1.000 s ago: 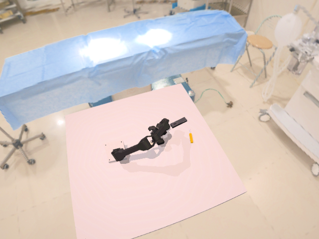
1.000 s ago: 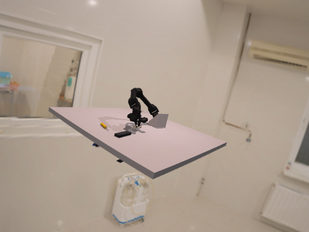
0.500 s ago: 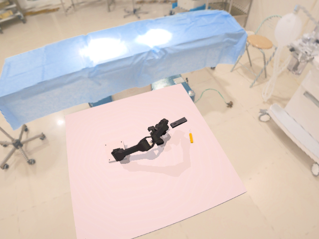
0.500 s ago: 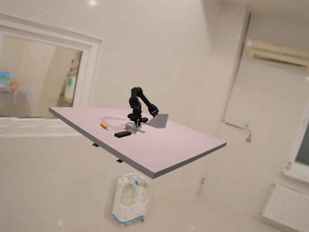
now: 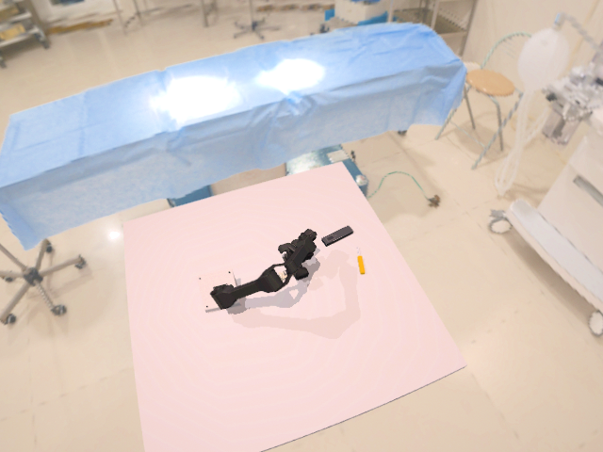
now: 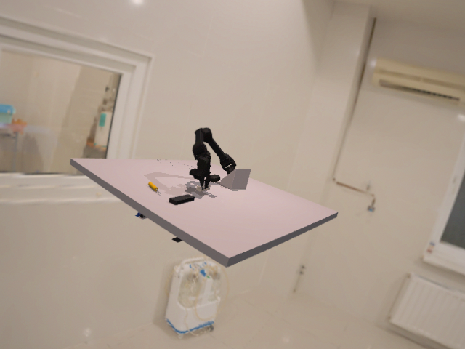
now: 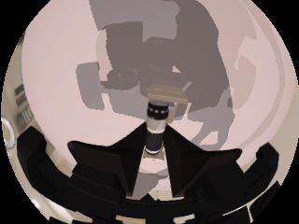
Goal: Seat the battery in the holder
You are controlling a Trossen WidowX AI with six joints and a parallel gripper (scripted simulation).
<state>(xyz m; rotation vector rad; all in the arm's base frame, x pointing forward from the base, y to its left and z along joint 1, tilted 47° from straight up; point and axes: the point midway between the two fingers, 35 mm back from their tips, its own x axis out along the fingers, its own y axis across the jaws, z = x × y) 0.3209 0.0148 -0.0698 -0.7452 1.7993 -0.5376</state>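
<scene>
My gripper tip is now 10 mm below the battery. Round my gripper tip: yellow-handled screwdriver 330 mm ahead, 20 mm to the right; then black oblong tray 270 mm ahead, 140 mm to the left.
</scene>
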